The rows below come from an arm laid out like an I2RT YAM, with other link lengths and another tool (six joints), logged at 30 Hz.
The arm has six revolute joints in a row. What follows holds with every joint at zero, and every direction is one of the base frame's.
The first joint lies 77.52 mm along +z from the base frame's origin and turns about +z.
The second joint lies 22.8 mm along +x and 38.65 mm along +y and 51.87 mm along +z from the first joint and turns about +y.
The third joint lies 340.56 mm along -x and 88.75 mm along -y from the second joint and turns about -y.
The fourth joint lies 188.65 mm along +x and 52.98 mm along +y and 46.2 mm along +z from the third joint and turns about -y.
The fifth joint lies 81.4 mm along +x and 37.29 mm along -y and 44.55 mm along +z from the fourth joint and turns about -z.
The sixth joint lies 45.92 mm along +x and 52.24 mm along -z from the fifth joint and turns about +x.
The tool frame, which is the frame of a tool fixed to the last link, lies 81 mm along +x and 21 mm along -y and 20 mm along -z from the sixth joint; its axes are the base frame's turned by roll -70.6, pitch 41.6 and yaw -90 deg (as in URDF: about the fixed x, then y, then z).
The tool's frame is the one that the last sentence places.
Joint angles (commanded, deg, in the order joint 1, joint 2, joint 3, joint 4, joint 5, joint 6), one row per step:
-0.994, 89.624, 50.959, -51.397, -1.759, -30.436
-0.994, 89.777, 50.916, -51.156, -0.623, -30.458
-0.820, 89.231, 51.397, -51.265, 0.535, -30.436
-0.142, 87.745, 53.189, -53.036, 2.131, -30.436
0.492, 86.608, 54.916, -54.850, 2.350, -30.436
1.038, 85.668, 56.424, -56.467, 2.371, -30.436
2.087, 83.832, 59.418, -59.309, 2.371, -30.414
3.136, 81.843, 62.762, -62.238, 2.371, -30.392
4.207, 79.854, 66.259, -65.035, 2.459, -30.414
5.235, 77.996, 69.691, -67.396, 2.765, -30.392
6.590, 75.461, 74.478, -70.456, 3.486, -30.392
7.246, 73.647, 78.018, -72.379, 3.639, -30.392
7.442, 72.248, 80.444, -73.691, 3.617, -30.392
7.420, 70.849, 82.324, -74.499, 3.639, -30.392
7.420, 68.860, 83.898, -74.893, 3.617, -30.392
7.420, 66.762, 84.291, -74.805, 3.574, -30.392
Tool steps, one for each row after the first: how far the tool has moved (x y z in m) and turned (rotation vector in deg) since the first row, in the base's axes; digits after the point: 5 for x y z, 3 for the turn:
0.00076, -0.00254, -0.00010, -1.137, -0.026, 0.023
0.00245, -0.00458, 0.00340, -2.309, -0.926, 0.157
0.00407, -0.00592, 0.01409, -3.914, -2.430, 0.772
0.00507, -0.00434, 0.02297, -4.123, -3.501, 1.363
0.00552, -0.00261, 0.03055, -4.127, -4.351, 1.878
0.00669, 0.00082, 0.04566, -4.065, -6.376, 2.831
0.00724, 0.00424, 0.06262, -3.956, -8.816, 3.766
0.00715, 0.00749, 0.08039, -3.881, -11.544, 4.743
0.00687, 0.01010, 0.09799, -3.963, -14.516, 5.587
0.00456, 0.01257, 0.12277, -4.280, -18.852, 6.622
0.00181, 0.01394, 0.14095, -4.117, -22.310, 7.056
-0.00183, 0.01412, 0.15367, -3.899, -24.824, 7.110
-0.00587, 0.01348, 0.16454, -3.768, -27.289, 6.940
-0.01200, 0.01273, 0.17598, -3.543, -30.449, 6.758
-0.01945, 0.01186, 0.18284, -3.333, -33.019, 6.615

